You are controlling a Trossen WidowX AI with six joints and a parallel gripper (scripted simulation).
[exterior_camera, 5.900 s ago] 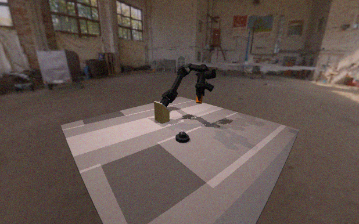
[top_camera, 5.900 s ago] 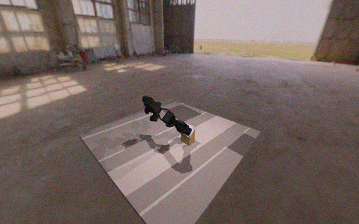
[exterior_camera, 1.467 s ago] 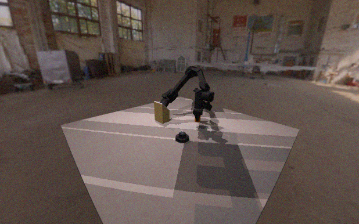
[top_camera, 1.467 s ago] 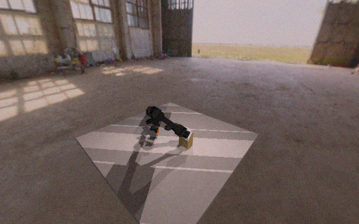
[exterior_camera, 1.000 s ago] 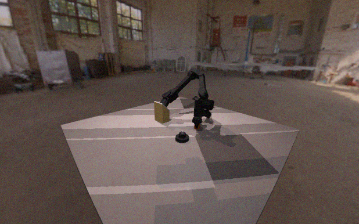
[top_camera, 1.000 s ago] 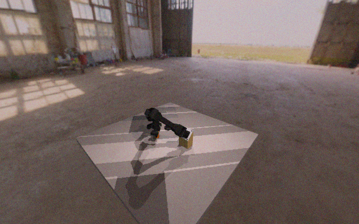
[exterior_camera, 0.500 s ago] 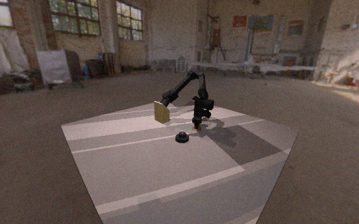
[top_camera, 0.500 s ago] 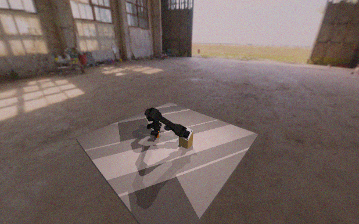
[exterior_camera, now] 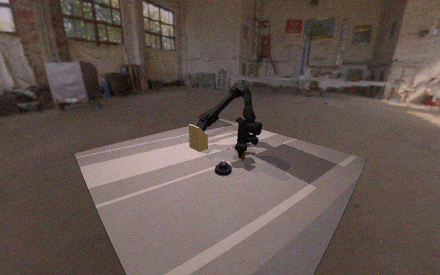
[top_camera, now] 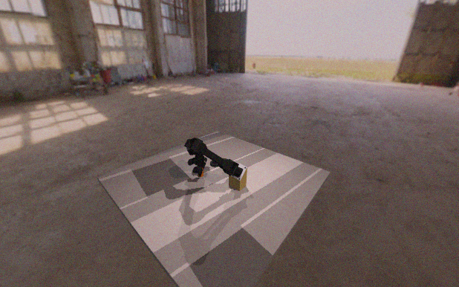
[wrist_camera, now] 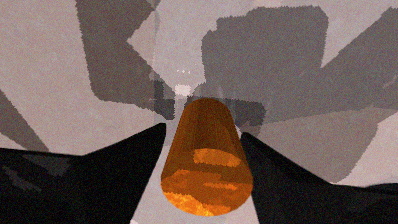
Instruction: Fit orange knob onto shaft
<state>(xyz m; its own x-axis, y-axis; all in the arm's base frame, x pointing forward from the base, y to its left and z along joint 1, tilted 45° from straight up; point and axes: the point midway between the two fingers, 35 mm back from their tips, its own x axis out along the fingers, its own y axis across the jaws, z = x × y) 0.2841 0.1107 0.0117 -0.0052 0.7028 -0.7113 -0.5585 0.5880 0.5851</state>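
Now: the orange knob 3 cm above my gripper tip. Round my gripper tip: dark round pedestal: 19 cm to the right, 4 cm ahead, 2 cm above.
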